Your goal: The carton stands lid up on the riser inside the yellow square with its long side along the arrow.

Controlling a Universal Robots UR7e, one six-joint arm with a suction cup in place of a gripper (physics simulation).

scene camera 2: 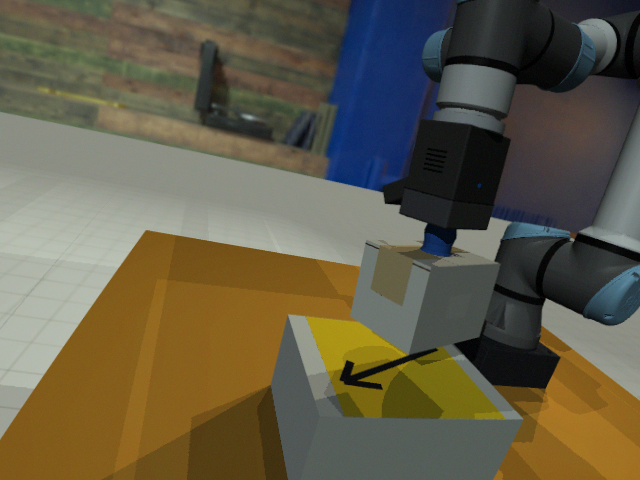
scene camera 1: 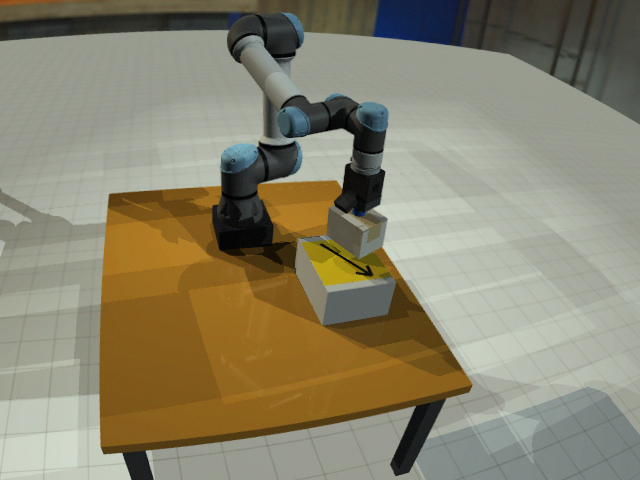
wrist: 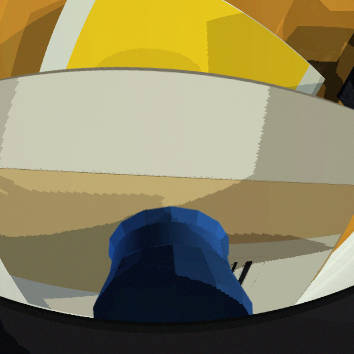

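A light grey carton [scene camera 1: 346, 233] [scene camera 2: 454, 302] [wrist: 135, 120] hangs lid up and roughly level, with tan tape along its top. My suction gripper [scene camera 1: 358, 212] [scene camera 2: 438, 242] [wrist: 170, 245] is a blue cup pressed on the taped lid, holding the carton. The riser [scene camera 1: 356, 303] [scene camera 2: 408, 446] is a pale block with a yellow square [scene camera 1: 323, 268] [scene camera 2: 336, 335] [wrist: 150, 30] on top. The carton is in the air over the riser's robot-side part, apart from its top. Its long side looks roughly parallel to the black arrow [scene camera 1: 345, 259] [scene camera 2: 390, 365]. The carton's underside is hidden.
The riser stands on an orange-brown table [scene camera 1: 170, 372] [scene camera 2: 206, 330], near the table's right edge in the first scene view. The black robot base [scene camera 1: 242, 235] [scene camera 2: 516, 364] stands on the same table behind the riser, to the left in that view.
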